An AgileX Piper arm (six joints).
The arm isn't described. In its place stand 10 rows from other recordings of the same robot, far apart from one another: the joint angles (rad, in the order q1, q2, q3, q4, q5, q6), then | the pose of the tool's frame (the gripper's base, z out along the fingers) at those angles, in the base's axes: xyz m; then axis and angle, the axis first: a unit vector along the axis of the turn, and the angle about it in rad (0 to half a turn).
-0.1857 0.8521 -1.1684 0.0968 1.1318 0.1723 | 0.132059 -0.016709 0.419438 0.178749 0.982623 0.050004 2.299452
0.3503 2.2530 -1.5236 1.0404 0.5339 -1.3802 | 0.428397 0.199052 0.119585 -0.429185 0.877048 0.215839 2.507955
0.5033 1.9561 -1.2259 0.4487 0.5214 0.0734 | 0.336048 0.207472 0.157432 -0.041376 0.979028 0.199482 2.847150
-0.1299 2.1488 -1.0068 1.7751 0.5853 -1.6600 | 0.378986 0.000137 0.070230 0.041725 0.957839 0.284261 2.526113
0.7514 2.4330 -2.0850 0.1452 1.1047 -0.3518 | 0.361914 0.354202 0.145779 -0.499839 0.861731 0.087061 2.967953
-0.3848 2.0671 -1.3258 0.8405 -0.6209 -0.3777 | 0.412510 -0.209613 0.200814 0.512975 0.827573 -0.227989 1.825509
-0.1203 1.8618 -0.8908 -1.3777 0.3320 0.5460 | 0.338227 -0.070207 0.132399 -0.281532 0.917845 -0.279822 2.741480
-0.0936 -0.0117 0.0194 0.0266 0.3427 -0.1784 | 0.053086 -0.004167 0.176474 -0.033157 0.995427 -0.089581 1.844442
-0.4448 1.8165 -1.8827 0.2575 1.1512 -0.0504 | 0.369744 -0.152796 0.373811 0.213102 0.975343 0.057389 2.526126
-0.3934 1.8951 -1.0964 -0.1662 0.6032 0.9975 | 0.324031 -0.143731 0.143801 0.591515 0.806150 -0.015210 2.864734
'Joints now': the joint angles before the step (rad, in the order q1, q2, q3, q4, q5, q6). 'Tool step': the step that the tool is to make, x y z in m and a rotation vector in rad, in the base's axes. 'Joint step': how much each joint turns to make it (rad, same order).
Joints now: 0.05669, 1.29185, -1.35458, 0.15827, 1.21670, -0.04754
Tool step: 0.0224, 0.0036, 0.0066, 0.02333, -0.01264, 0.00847
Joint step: 0.00082, 0.07914, -0.09275, 0.02498, 0.00035, -0.00430
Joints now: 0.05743, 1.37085, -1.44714, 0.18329, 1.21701, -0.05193
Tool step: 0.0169, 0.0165, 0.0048, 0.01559, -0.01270, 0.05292
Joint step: 0.04922, 0.06623, -0.08000, 0.01536, 0.00006, -0.00128
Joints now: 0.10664, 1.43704, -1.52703, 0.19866, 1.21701, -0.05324
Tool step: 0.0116, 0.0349, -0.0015, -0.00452, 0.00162, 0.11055
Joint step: 0.11009, 0.06651, -0.06383, -0.00360, -0.00012, -0.00132
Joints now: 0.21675, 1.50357, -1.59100, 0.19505, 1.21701, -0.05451
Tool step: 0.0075, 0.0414, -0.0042, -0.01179, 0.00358, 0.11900
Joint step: 0.12148, 0.07272, -0.06631, -0.01088, 0.00013, 0.00076
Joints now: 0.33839, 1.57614, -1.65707, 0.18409, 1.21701, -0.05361
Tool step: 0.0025, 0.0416, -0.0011, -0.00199, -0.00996, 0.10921
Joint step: 0.11227, 0.07104, -0.07993, -0.00688, 0.00009, 0.00223
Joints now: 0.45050, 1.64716, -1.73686, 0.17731, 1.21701, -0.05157
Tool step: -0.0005, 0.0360, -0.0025, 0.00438, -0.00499, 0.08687
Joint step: 0.08919, 0.06491, -0.07176, 0.00009, -0.00008, 0.00275
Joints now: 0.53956, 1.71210, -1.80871, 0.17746, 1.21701, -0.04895
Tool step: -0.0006, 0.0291, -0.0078, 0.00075, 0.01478, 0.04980
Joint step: 0.06635, 0.06019, -0.05118, -0.00113, -0.00018, 0.01927
